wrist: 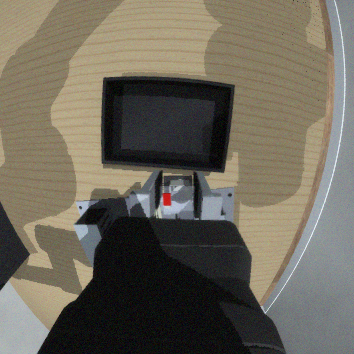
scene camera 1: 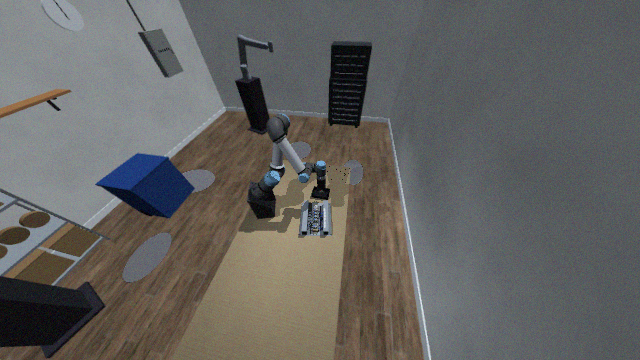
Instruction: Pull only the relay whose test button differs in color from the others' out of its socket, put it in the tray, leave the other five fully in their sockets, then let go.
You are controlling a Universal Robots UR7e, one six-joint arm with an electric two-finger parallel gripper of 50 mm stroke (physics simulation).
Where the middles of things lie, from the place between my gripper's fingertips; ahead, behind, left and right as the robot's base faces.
Scene:
Right now my hand is 220 mm to the left of the socket panel (wrist: 124, 201), 100 mm above it and 50 mm short of it.

